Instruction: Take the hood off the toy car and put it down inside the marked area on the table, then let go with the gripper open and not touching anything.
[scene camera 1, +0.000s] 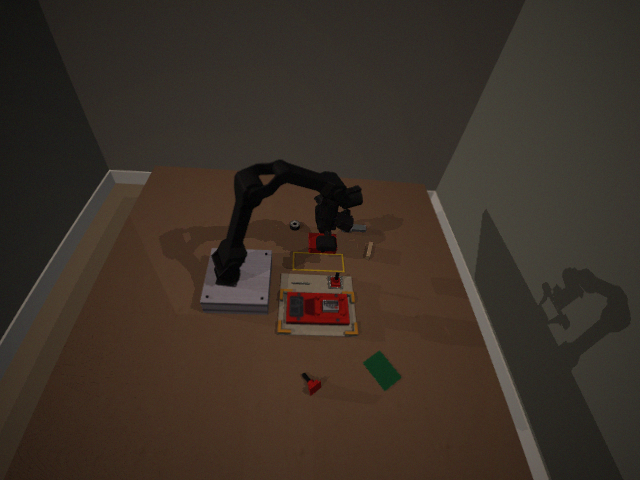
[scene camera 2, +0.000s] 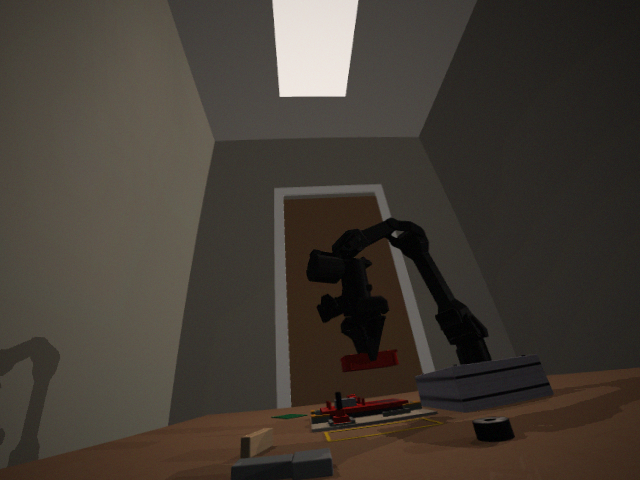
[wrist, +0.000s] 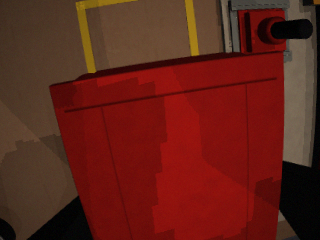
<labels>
The gripper shows in scene camera 1 (322, 243), in scene camera 2 and in the wrist view. The same spot on the gripper: (wrist: 292, 189) is (scene camera 2: 361, 353).
</labels>
